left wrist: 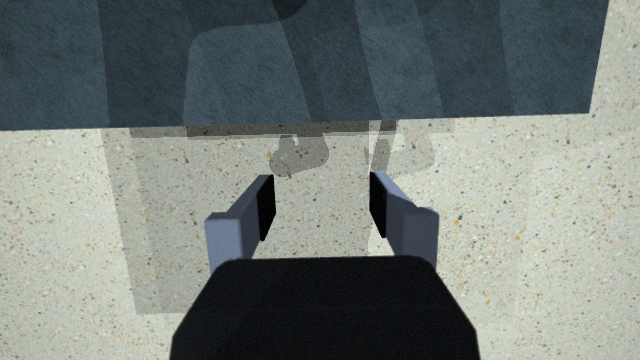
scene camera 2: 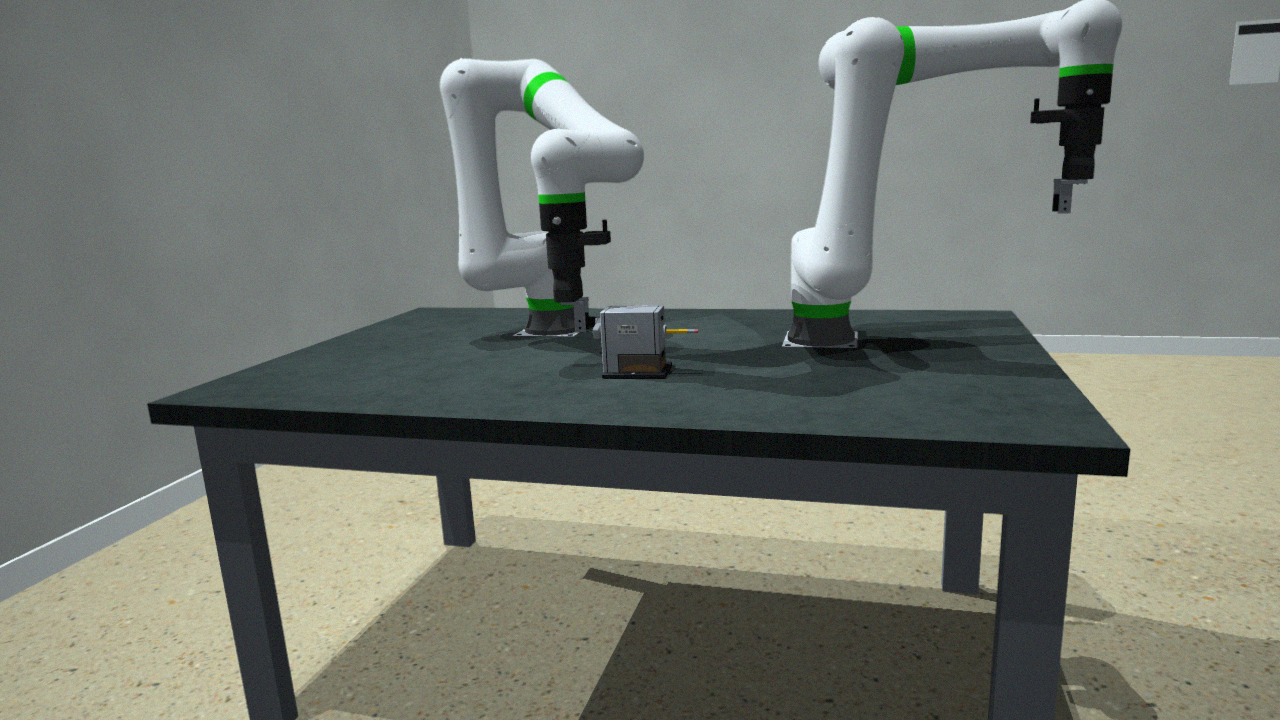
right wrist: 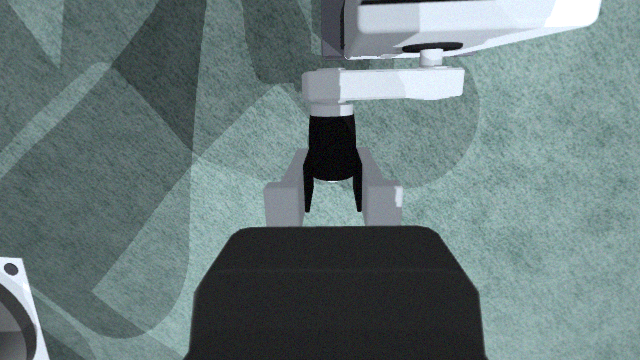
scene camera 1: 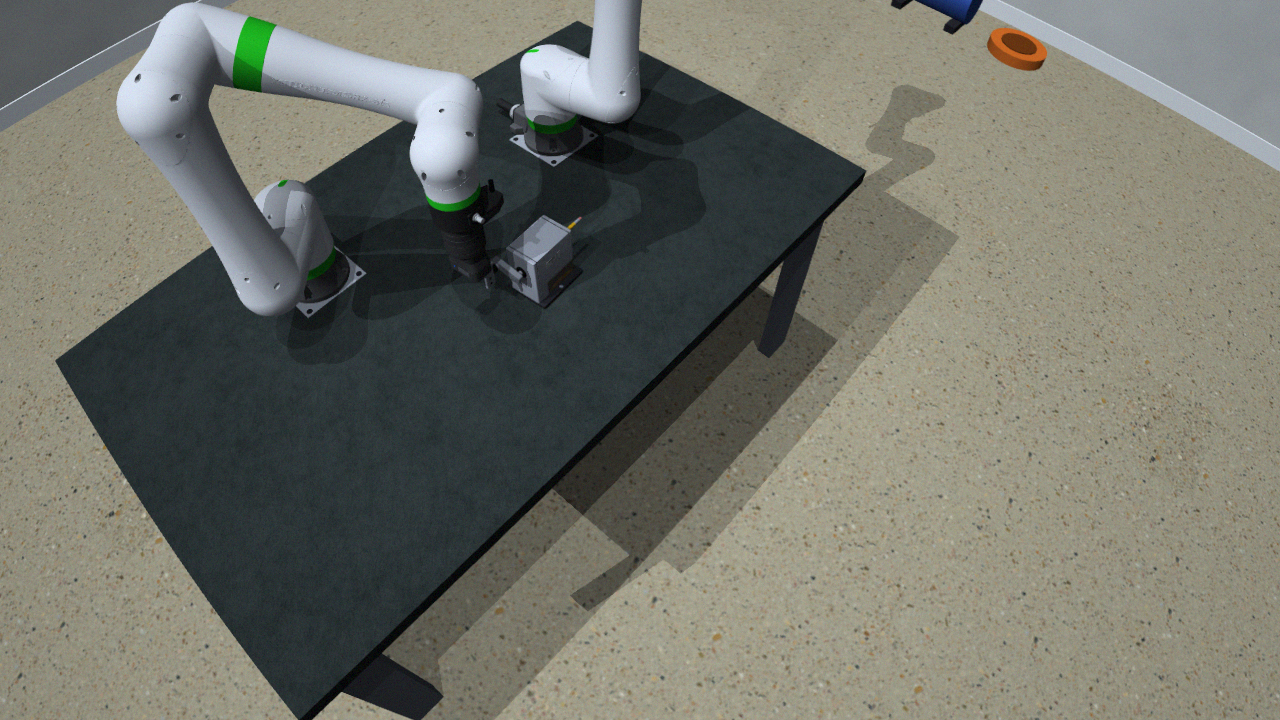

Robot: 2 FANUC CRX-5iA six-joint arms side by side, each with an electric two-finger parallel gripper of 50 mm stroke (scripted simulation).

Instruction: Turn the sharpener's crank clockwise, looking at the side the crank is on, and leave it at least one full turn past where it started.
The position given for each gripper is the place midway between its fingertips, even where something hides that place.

In view: the left gripper (scene camera 2: 1060,212), the right gripper (scene camera 2: 582,330) and a grey sharpener (scene camera 1: 542,255).
The left gripper also shows in the left wrist view (left wrist: 322,192). The right gripper also shows in the right wrist view (right wrist: 332,167). The grey sharpener shows as well in the right wrist view (right wrist: 430,38).
